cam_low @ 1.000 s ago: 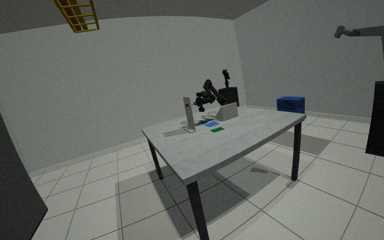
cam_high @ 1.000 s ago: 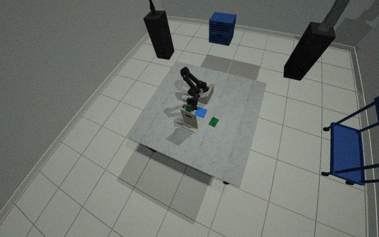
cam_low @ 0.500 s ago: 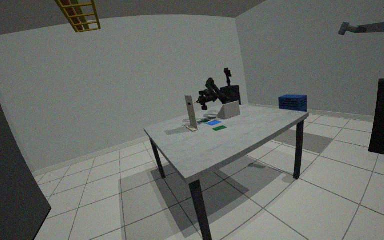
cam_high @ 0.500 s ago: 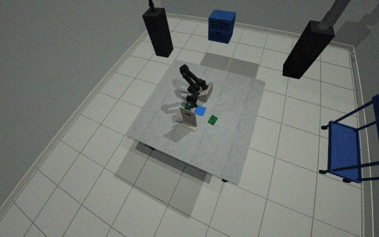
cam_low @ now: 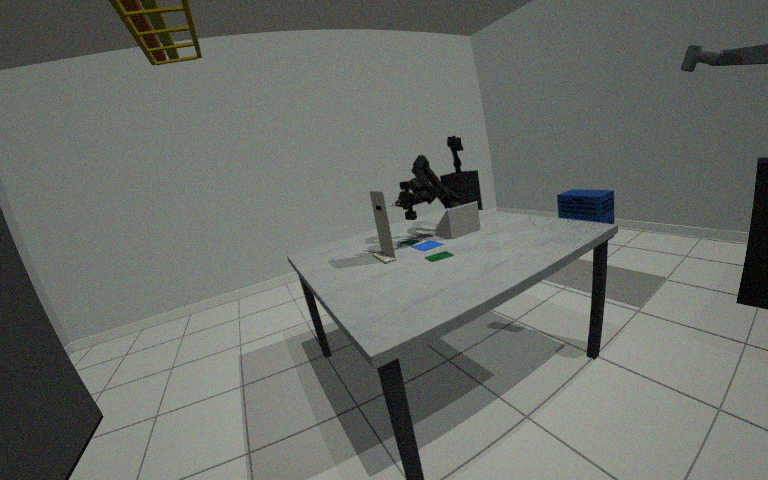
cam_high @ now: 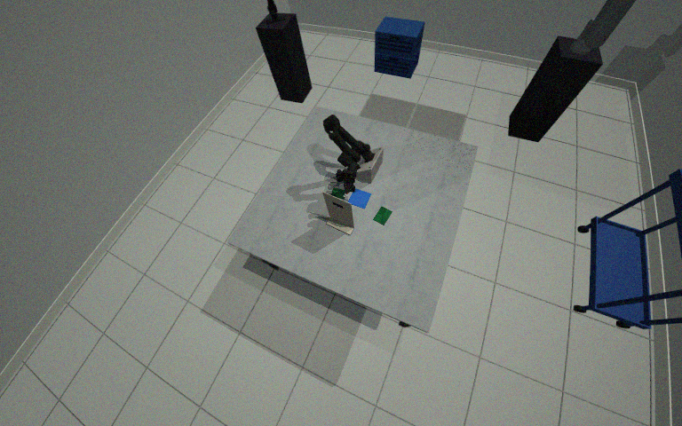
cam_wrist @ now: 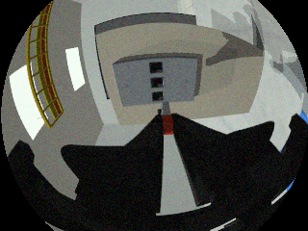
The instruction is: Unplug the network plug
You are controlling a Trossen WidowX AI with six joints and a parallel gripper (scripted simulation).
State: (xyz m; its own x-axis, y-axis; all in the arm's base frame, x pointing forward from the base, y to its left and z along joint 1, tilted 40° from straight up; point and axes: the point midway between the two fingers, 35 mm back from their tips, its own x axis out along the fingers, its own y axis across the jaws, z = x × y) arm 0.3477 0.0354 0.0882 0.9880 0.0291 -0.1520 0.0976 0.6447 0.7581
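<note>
The blue square is 23 cm below my gripper tip, 12 cm behind it and 3 cm to the left of it. Also, from my gripper tip: red plug 1 cm ahead; then upright beige panel 9 cm below, 9 cm ahead, 2 cm to the right.
</note>
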